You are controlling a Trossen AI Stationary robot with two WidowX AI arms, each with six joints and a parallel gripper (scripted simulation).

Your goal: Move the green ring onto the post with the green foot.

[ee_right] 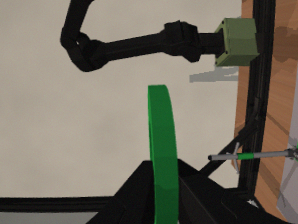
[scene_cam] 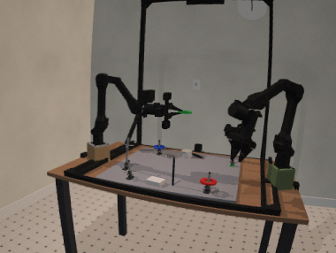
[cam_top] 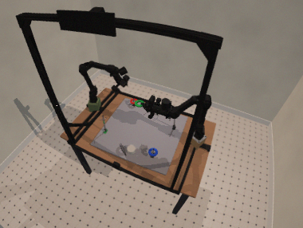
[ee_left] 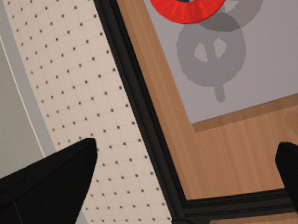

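Right now the grey post is 30 cm to the left of my right hand, 19 cm below it and 14 cm behind it. Also, from my right hand: green ring (5 cm to the left); white block (29 cm below, 25 cm ahead, 1 cm to the right); blue ring (25 cm below, 19 cm behind, 15 cm to the right).
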